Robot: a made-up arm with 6 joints. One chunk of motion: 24 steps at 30 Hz.
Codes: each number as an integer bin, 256 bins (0 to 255) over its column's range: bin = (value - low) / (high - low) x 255, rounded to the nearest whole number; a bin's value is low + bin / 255 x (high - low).
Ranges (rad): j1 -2.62..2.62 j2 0..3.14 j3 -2.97..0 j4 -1.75..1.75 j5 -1.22..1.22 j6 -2.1..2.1
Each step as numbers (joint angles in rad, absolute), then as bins.
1 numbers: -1.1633 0.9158 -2.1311 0.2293 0.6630 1.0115
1 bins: 71 74 72 144 197 189
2 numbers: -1.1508 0.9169 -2.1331 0.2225 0.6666 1.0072
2 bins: 71 74 72 144 197 189
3 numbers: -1.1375 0.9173 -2.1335 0.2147 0.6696 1.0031
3 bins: 72 74 72 143 197 188
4 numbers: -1.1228 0.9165 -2.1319 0.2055 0.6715 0.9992
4 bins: 73 74 72 142 198 188
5 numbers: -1.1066 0.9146 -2.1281 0.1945 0.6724 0.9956
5 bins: 74 74 72 142 198 188
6 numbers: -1.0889 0.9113 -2.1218 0.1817 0.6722 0.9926
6 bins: 75 74 73 141 198 188
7 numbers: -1.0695 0.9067 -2.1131 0.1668 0.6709 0.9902
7 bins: 75 74 74 140 198 188
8 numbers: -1.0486 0.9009 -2.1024 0.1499 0.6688 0.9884
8 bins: 76 73 74 138 197 188
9 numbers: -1.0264 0.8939 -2.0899 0.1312 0.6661 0.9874
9 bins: 78 73 76 137 197 187
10 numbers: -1.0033 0.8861 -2.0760 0.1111 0.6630 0.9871
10 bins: 79 72 77 136 197 187
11 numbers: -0.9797 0.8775 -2.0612 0.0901 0.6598 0.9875
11 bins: 80 71 78 134 196 187
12 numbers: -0.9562 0.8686 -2.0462 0.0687 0.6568 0.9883
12 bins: 81 71 79 133 196 188
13 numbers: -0.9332 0.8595 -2.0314 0.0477 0.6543 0.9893
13 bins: 82 70 81 131 196 188
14 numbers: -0.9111 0.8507 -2.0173 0.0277 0.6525 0.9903
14 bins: 83 69 82 130 196 188
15 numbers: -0.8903 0.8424 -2.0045 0.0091 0.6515 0.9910
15 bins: 84 68 83 128 196 188
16 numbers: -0.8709 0.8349 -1.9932 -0.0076 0.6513 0.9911
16 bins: 85 68 84 127 196 188
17 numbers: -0.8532 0.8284 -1.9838 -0.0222 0.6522 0.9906
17 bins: 86 67 85 126 196 188
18 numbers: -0.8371 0.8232 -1.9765 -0.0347 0.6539 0.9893
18 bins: 87 67 85 125 196 188
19 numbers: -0.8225 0.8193 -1.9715 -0.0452 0.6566 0.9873
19 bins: 87 67 86 124 196 187
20 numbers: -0.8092 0.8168 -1.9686 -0.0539 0.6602 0.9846
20 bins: 88 66 86 124 196 187
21 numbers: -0.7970 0.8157 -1.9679 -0.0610 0.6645 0.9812
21 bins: 89 66 86 123 197 187
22 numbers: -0.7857 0.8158 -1.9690 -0.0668 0.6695 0.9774
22 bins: 89 66 86 123 197 187
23 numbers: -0.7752 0.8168 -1.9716 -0.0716 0.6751 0.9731
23 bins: 90 66 86 122 198 187
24 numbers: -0.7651 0.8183 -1.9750 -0.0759 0.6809 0.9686
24 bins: 90 66 85 122 199 186
